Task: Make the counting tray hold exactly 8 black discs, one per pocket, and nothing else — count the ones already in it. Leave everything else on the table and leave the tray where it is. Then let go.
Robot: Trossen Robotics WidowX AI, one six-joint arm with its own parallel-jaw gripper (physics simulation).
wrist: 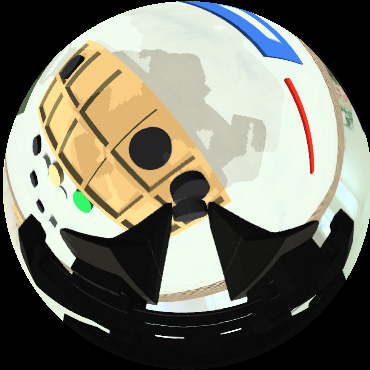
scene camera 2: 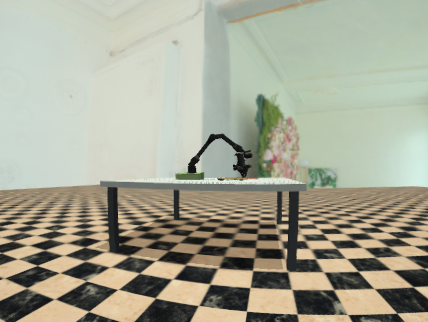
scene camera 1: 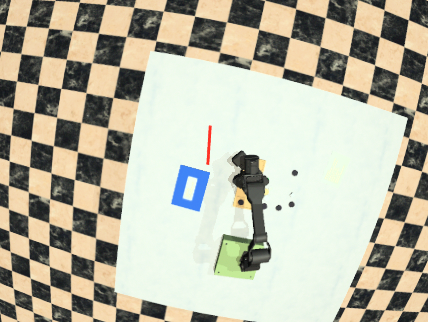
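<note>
The tan counting tray lies partly under the arm. In the wrist view, one black disc sits in a far end pocket and another black disc in a pocket nearer the fingers. At the near end a black disc overlaps a second black disc, which is between my fingertips. My gripper points down low at the tray and is shut on that second disc. Several loose black discs lie beside the tray. The fingers hide part of the tray's near end.
A green disc, a cream disc and whitish pieces lie beside the tray. A blue rectangular frame and a red stick lie across from them. The arm stands on a green base.
</note>
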